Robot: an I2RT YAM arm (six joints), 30 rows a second.
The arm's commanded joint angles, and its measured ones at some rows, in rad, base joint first. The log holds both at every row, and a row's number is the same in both.
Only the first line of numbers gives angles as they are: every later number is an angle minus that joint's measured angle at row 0.
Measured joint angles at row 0: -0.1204 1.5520 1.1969 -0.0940 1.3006 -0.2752
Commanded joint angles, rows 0 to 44: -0.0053 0.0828 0.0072 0.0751 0.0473 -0.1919; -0.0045 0.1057 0.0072 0.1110 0.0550 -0.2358; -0.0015 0.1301 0.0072 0.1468 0.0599 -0.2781; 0.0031 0.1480 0.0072 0.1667 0.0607 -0.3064; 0.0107 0.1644 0.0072 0.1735 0.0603 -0.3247; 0.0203 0.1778 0.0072 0.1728 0.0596 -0.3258; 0.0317 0.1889 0.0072 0.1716 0.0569 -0.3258; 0.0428 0.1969 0.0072 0.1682 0.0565 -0.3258; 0.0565 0.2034 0.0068 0.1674 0.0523 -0.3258; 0.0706 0.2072 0.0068 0.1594 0.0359 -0.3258; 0.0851 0.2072 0.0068 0.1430 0.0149 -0.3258; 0.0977 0.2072 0.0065 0.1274 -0.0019 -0.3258; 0.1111 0.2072 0.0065 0.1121 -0.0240 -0.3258; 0.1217 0.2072 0.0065 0.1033 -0.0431 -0.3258; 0.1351 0.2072 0.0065 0.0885 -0.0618 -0.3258; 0.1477 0.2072 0.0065 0.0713 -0.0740 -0.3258; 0.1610 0.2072 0.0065 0.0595 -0.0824 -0.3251; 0.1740 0.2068 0.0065 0.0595 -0.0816 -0.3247; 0.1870 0.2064 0.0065 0.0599 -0.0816 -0.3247; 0.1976 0.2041 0.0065 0.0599 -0.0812 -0.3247; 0.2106 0.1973 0.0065 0.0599 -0.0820 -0.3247; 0.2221 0.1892 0.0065 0.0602 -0.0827 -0.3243; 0.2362 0.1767 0.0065 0.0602 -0.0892 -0.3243; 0.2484 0.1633 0.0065 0.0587 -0.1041 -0.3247; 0.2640 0.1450 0.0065 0.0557 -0.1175 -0.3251; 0.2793 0.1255 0.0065 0.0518 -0.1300 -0.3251; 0.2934 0.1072 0.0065 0.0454 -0.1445 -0.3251; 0.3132 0.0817 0.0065 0.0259 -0.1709 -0.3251; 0.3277 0.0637 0.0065 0.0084 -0.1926 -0.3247; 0.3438 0.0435 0.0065 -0.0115 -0.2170 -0.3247; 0.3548 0.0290 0.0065 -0.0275 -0.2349 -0.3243; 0.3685 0.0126 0.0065 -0.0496 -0.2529 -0.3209; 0.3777 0.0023 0.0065 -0.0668 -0.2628 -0.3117; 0.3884 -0.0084 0.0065 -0.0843 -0.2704 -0.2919; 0.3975 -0.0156 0.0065 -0.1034 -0.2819 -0.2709; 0.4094 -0.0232 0.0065 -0.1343 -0.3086 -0.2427; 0.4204 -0.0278 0.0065 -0.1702 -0.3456 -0.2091; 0.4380 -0.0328 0.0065 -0.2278 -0.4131 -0.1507; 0.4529 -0.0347 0.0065 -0.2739 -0.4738 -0.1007; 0.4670 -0.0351 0.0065 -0.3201 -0.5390 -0.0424; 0.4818 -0.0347 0.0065 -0.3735 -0.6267 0.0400; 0.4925 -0.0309 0.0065 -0.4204 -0.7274 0.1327; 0.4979 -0.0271 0.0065 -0.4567 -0.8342 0.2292; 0.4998 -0.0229 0.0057 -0.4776 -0.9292 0.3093; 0.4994 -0.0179 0.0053 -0.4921 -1.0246 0.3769
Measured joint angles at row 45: 0.4872 -0.0278 0.0023 -0.4692 -0.6607 0.0545
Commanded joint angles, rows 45 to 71: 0.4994 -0.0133 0.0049 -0.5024 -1.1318 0.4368; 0.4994 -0.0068 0.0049 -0.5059 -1.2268 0.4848; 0.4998 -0.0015 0.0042 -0.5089 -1.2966 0.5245; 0.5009 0.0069 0.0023 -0.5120 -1.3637 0.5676; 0.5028 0.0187 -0.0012 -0.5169 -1.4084 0.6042; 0.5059 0.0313 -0.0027 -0.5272 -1.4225 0.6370; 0.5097 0.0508 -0.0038 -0.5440 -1.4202 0.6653; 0.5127 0.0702 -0.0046 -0.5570 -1.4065 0.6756; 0.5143 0.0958 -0.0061 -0.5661 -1.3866 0.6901; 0.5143 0.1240 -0.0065 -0.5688 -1.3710 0.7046; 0.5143 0.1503 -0.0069 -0.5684 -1.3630 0.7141; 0.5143 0.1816 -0.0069 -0.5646 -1.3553 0.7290; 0.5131 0.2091 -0.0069 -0.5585 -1.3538 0.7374; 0.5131 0.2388 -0.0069 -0.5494 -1.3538 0.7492; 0.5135 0.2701 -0.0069 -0.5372 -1.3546 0.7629; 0.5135 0.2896 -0.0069 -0.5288 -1.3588 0.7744; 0.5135 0.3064 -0.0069 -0.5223 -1.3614 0.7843; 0.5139 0.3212 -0.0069 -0.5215 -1.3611 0.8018; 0.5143 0.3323 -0.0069 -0.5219 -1.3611 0.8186; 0.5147 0.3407 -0.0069 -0.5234 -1.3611 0.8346; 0.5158 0.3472 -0.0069 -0.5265 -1.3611 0.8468; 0.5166 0.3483 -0.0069 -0.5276 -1.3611 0.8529; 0.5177 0.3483 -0.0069 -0.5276 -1.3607 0.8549; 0.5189 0.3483 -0.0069 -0.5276 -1.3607 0.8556; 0.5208 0.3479 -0.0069 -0.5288 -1.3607 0.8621; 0.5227 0.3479 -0.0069 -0.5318 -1.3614 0.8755; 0.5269 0.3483 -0.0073 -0.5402 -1.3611 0.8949
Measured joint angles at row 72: 0.5131 0.3472 -0.0042 -0.5299 -1.3557 0.8293
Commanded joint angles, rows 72 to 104: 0.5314 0.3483 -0.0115 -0.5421 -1.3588 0.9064; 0.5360 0.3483 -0.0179 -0.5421 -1.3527 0.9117; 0.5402 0.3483 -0.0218 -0.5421 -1.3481 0.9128; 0.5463 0.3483 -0.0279 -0.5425 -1.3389 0.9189; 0.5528 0.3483 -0.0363 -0.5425 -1.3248 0.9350; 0.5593 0.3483 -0.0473 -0.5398 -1.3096 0.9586; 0.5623 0.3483 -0.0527 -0.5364 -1.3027 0.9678; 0.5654 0.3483 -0.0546 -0.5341 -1.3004 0.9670; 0.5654 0.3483 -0.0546 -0.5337 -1.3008 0.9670; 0.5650 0.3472 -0.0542 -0.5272 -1.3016 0.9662; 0.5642 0.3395 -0.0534 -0.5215 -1.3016 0.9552; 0.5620 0.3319 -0.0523 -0.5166 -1.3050 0.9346; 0.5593 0.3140 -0.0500 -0.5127 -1.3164 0.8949; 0.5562 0.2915 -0.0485 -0.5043 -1.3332 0.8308; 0.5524 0.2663 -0.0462 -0.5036 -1.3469 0.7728; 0.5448 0.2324 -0.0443 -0.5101 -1.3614 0.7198; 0.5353 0.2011 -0.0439 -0.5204 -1.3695 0.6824; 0.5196 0.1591 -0.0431 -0.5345 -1.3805 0.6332; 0.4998 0.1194 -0.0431 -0.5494 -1.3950 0.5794; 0.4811 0.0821 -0.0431 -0.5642 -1.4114 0.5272; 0.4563 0.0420 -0.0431 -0.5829 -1.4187 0.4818; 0.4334 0.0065 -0.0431 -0.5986 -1.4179 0.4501; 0.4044 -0.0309 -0.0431 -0.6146 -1.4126 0.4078; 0.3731 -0.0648 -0.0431 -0.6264 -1.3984 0.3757; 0.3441 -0.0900 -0.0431 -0.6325 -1.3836 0.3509; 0.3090 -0.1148 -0.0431 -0.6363 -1.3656 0.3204; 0.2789 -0.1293 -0.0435 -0.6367 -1.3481 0.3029; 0.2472 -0.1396 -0.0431 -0.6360 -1.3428 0.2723; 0.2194 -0.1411 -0.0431 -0.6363 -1.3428 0.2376; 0.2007 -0.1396 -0.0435 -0.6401 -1.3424 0.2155; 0.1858 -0.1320 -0.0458 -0.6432 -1.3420 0.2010; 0.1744 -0.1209 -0.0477 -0.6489 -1.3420 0.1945; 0.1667 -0.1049 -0.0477 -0.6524 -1.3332 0.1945
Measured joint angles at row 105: 0.1873 -0.1369 -0.0466 -0.6447 -1.3496 0.2914
